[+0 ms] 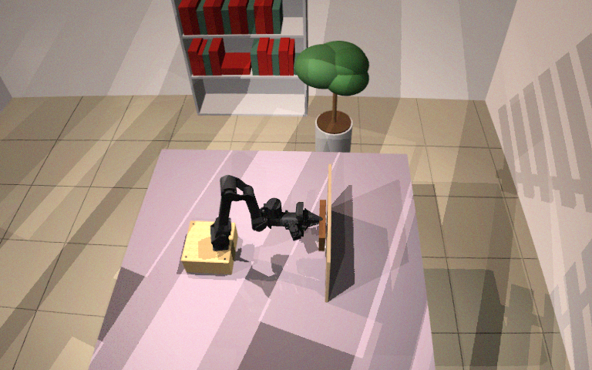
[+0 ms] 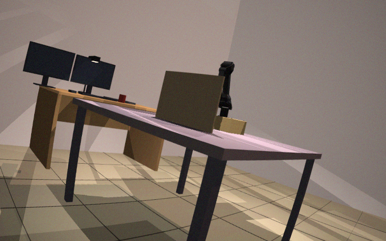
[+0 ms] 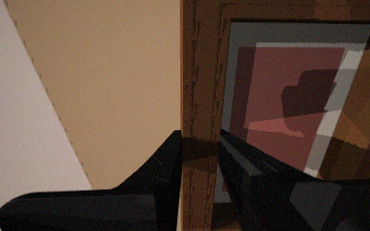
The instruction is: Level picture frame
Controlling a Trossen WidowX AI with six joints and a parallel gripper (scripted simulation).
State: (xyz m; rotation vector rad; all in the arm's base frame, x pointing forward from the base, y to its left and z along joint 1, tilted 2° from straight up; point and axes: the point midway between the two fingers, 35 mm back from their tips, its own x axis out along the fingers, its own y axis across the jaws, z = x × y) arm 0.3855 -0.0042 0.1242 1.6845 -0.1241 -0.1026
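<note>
Right now the picture frame is 1 cm ahead of my gripper tip, 1 cm to the left of it and 5 cm below it. Round my gripper tip: wooden wall board (2 cm ahead, 1 cm to the right, 6 cm below).
</note>
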